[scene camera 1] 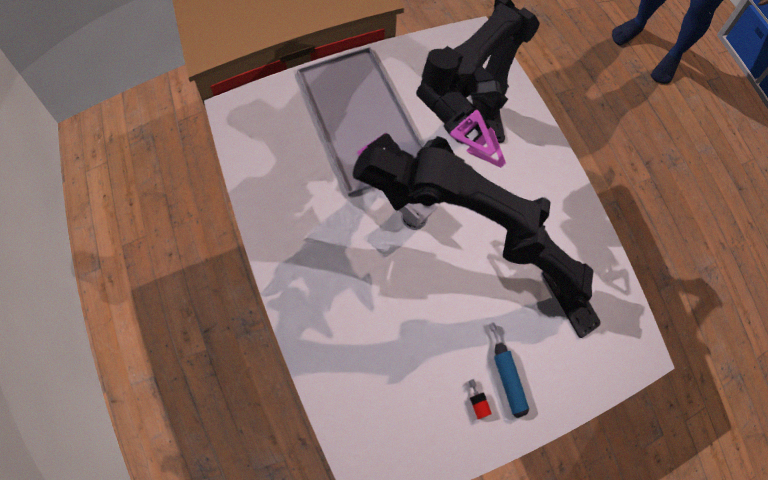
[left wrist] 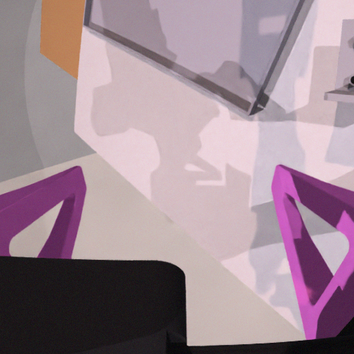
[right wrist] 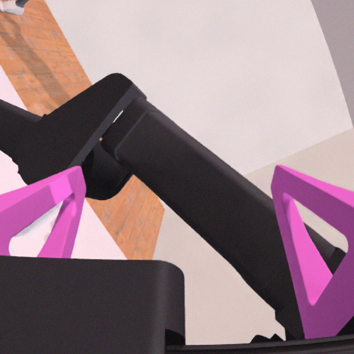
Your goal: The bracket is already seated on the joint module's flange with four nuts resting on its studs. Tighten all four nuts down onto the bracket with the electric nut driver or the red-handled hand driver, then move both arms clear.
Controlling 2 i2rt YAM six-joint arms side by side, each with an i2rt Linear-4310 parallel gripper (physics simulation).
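Pixels of known places: right gripper, between the fingertips: [scene camera 1: 498,159]; left arm's base, origin of its link: [scene camera 1: 571,299]; right arm's base, origin of its link: [scene camera 1: 486,111].
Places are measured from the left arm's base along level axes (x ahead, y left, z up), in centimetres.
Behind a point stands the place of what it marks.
The joint module [scene camera 1: 415,217] {x 26.4, y -33.6, z 10.5 cm} stands partly under my left arm; its bracket and nuts cannot be made out. A grey plate-like piece [left wrist: 345,95] with a dark round spot is cut off by the left wrist view's right edge; I cannot tell whether it is the bracket. The blue electric nut driver [scene camera 1: 511,382] {x 25.2, y 9.3, z 4.0 cm} and the red-handled hand driver [scene camera 1: 480,404] {x 33.8, y 9.9, z 3.4 cm} lie side by side at the bottom of the scene view. My left gripper [left wrist: 178,176] is open and empty, almost hidden by its arm in the scene view. My right gripper [scene camera 1: 501,164] {x 15.9, y -26.1, z 41.3 cm} is open and empty, above the table at the upper right.
A grey tray [scene camera 1: 356,107] {x 21.2, y -71.6, z 0.4 cm} [left wrist: 170,67] lies at the upper middle of the white table [scene camera 1: 396,418] {x 51.3, y 3.0, z 0.0 cm}. My left arm [scene camera 1: 481,195] {x 24.3, y -20.5, z 45.3 cm} [right wrist: 200,185] reaches across the table. A brown cabinet [scene camera 1: 283,33] stands at the top edge. A person's legs [scene camera 1: 668,62] show at the upper right.
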